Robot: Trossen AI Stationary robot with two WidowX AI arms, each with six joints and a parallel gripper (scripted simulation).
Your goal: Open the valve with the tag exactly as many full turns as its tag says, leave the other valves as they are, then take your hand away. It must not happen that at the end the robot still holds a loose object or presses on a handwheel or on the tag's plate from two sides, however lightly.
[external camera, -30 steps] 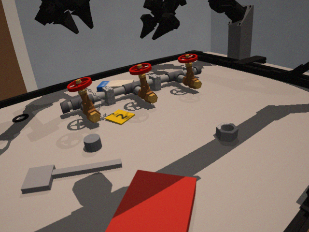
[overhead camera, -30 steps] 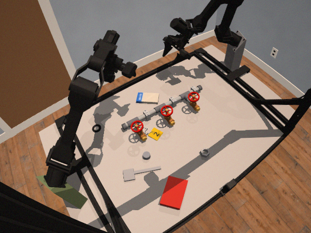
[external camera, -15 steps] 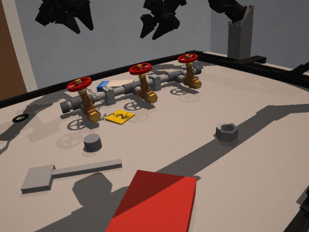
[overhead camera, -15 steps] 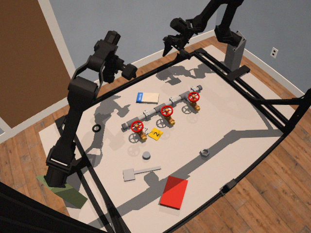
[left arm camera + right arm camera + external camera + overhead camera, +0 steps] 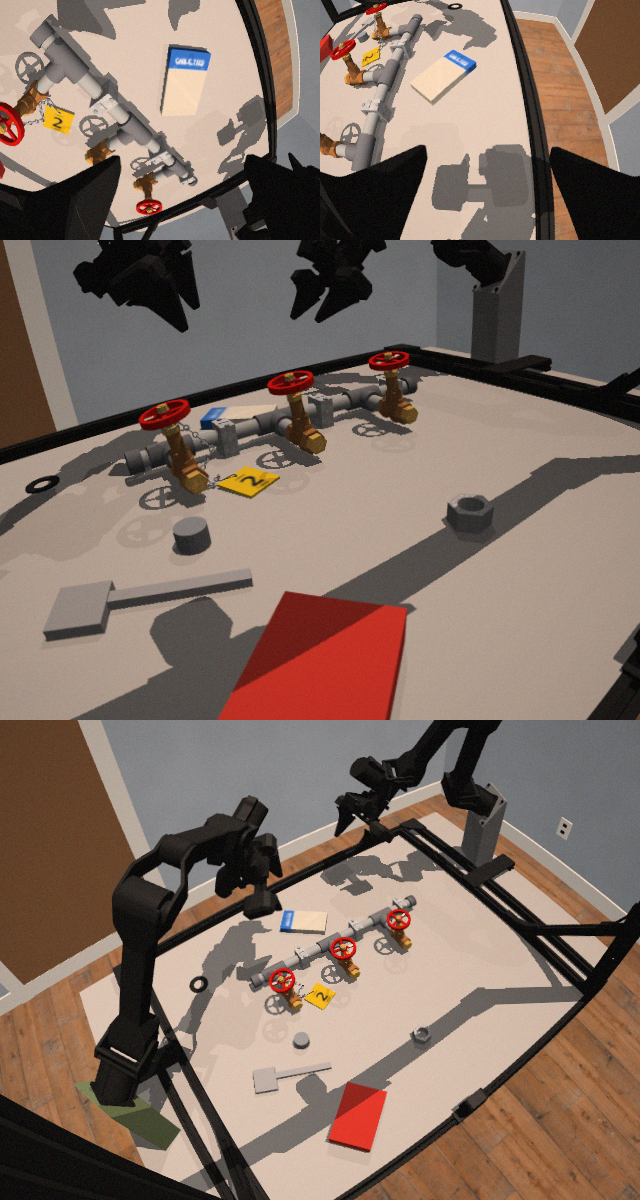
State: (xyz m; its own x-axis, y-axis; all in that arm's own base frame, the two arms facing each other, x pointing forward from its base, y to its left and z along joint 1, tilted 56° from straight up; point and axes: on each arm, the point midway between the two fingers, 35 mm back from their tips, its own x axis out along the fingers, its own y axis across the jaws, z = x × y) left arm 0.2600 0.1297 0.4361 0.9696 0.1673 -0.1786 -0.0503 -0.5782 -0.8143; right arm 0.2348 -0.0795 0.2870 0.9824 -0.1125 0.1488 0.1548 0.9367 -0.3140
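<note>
My left hand is 16 cm past the yellow tag marked 2, 4 cm to the right of it and 20 cm above it. The rest, counted from my left hand: red block 42 cm behind, 18 cm to the left, 19 cm below; grey hammer-shaped block 25 cm behind, 22 cm to the left, 20 cm below; hex nut 40 cm behind, 4 cm to the right, 19 cm below.
</note>
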